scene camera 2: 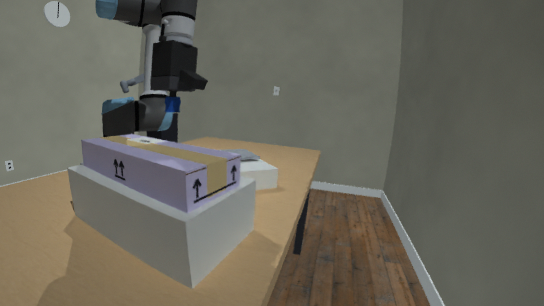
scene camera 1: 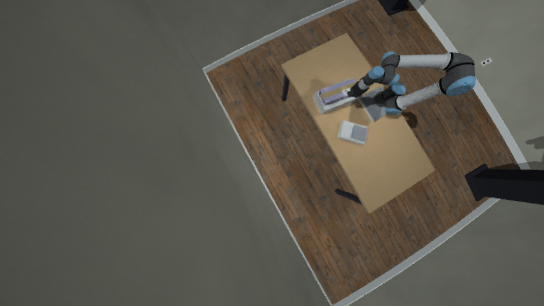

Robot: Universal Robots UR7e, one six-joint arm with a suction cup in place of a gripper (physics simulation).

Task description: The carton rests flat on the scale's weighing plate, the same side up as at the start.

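Frame: origin at the arm's base, x ahead, y left, z up, level; centimetres.
Seen in the pictures: end effector, tool point: (scene camera 2: 172,111); arm's base, origin of the base link: (scene camera 1: 380,99).
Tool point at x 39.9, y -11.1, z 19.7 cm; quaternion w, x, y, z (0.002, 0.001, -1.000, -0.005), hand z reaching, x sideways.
Note:
Offsets run from my tool point to a thing's top centre. Level surfaces: height alone.
The lavender carton @(dx +3.3, dy -9.8, dz -6.0 cm) (scene camera 1: 334,99) (scene camera 2: 135,172) with tan tape lies flat on a white block @(dx +3.3, dy -9.0, dz -11.8 cm) (scene camera 1: 317,103) (scene camera 2: 135,225). Its printed arrows point up in the scene camera 2 view, and a white label is on its top. The white scale @(dx +2.8, dy +29.1, dz -15.1 cm) (scene camera 1: 345,131) (scene camera 2: 267,175) stands on the table apart from the block; its grey weighing plate @(dx -0.4, dy +31.8, dz -15.1 cm) (scene camera 1: 359,133) (scene camera 2: 242,154) carries nothing. My gripper, a blue suction cup (scene camera 2: 172,104), points down with a gap above the carton's top and holds nothing. In the scene camera 1 view the dark tool head covers the cup, near the carton's label end.
The tan table @(dz -23.0 cm) (scene camera 1: 392,165) (scene camera 2: 280,250) bears the block and the scale. A grey base plate (scene camera 1: 371,107) lies under the arm at the table's far side. A black post (scene camera 1: 510,185) stands beyond the table. Walls surround the wooden floor.

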